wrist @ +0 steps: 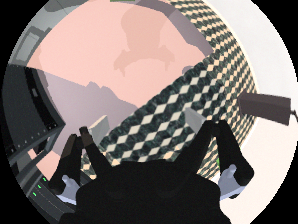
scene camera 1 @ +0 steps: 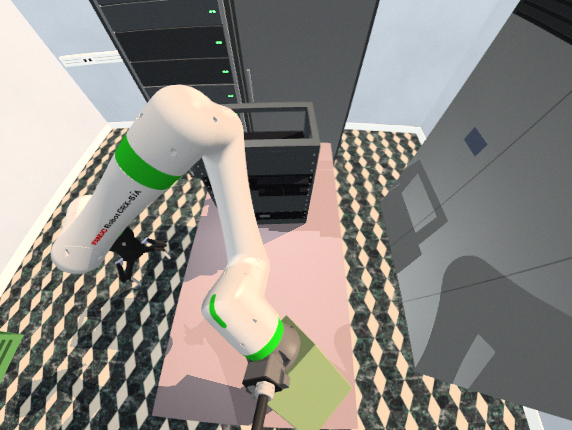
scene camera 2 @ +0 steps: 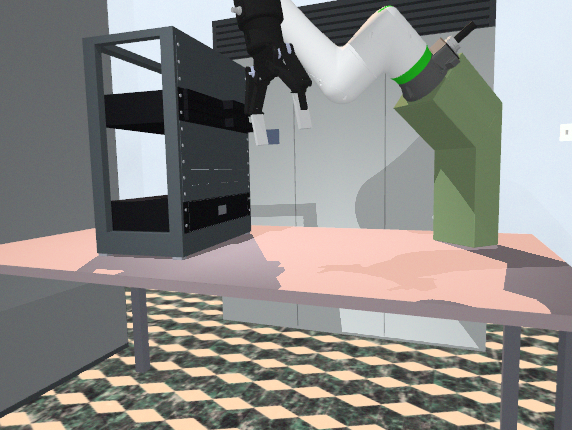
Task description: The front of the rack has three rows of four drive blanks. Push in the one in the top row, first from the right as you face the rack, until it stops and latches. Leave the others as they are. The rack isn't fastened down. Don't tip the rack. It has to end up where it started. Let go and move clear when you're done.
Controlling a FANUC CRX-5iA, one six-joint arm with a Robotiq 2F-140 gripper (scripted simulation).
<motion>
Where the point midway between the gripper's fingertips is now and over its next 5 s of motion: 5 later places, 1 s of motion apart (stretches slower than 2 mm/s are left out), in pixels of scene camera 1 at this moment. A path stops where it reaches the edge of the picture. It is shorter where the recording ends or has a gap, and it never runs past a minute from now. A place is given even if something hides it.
The gripper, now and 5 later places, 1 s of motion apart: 154, 269; 157, 298; 184, 286; 230, 248; 264, 217; 270, 201
</motion>
